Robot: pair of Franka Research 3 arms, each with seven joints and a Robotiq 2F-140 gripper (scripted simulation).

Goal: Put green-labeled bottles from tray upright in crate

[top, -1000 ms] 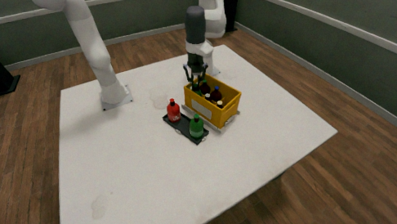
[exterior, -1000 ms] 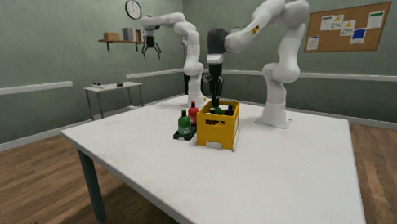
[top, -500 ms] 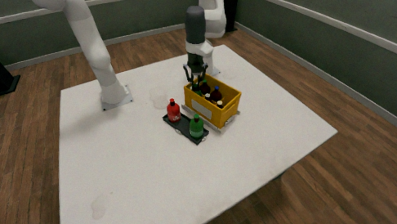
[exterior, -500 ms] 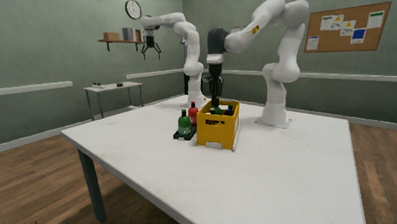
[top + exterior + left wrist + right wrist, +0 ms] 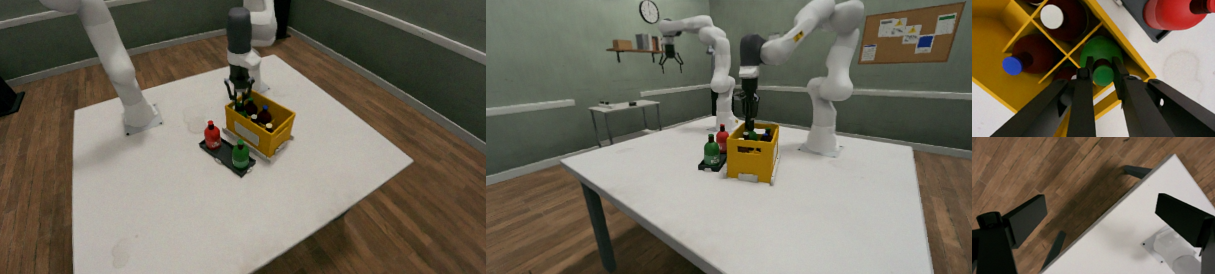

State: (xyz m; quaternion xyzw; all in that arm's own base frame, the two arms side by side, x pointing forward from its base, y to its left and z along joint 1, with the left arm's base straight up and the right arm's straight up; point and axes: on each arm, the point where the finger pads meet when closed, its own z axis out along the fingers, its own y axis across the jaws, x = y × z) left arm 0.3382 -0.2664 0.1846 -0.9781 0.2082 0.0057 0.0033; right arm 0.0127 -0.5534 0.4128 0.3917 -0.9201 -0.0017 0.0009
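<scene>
My left gripper is now 60 mm short of the yellow crate, 70 mm to the right of it and 100 mm above it. Also, from my left hand: red bottle: 20 mm ahead, 160 mm to the right, 100 mm below; then tray: 110 mm ahead, 120 mm to the right, 170 mm below; then blue-capped bottle: 50 mm ahead, 110 mm to the left, 100 mm below.
</scene>
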